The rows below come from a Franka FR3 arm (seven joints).
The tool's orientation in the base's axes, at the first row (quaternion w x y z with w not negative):
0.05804, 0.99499, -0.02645, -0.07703
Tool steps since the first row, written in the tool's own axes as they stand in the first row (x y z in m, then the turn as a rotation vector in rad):
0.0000, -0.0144, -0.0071, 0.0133, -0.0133, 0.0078
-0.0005, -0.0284, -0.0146, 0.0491, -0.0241, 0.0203
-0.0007, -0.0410, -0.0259, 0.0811, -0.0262, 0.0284
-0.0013, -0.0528, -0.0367, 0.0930, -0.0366, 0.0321
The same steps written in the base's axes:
0.0017, 0.0151, 0.0052, 0.0125, 0.0115, -0.0112
0.0030, 0.0298, 0.0110, 0.0463, 0.0186, -0.0302
0.0052, 0.0436, 0.0206, 0.0767, 0.0178, -0.0432
0.0068, 0.0565, 0.0299, 0.0883, 0.0270, -0.0498

